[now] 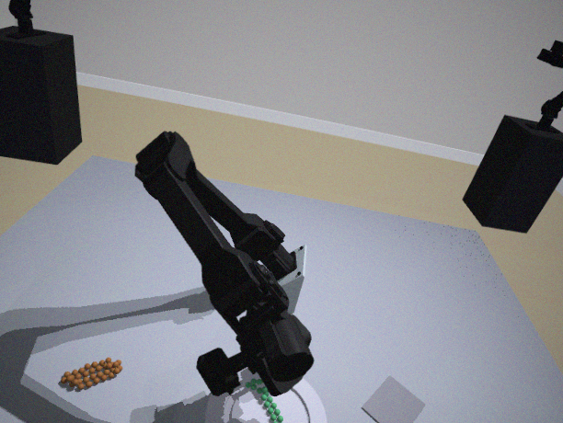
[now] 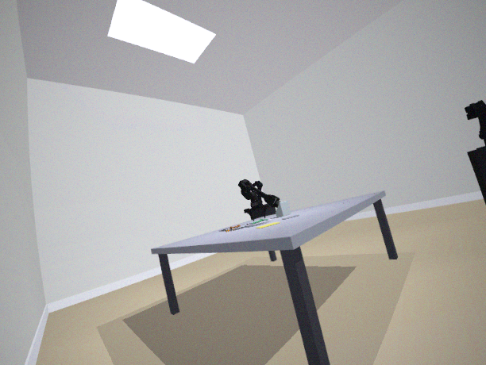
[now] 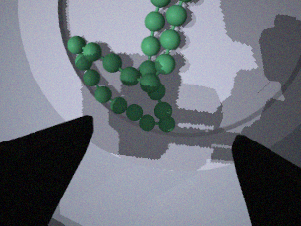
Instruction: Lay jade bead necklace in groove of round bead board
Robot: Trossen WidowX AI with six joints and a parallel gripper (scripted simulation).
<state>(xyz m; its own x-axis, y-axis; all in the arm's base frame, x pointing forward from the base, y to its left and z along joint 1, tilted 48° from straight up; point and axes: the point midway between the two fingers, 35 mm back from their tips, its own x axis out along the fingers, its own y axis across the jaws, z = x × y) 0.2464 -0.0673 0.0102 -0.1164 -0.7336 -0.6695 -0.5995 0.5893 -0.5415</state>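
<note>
My gripper tip is now 5 cm short of the round bead board, 3 cm to the right of it and 1 cm above it. The rest, counted from my gripper tip: yellow strip (25 cm ahead, 26 cm to the left, 2 cm below); then flat grey square (1 cm ahead, 27 cm to the left, 2 cm below).
</note>
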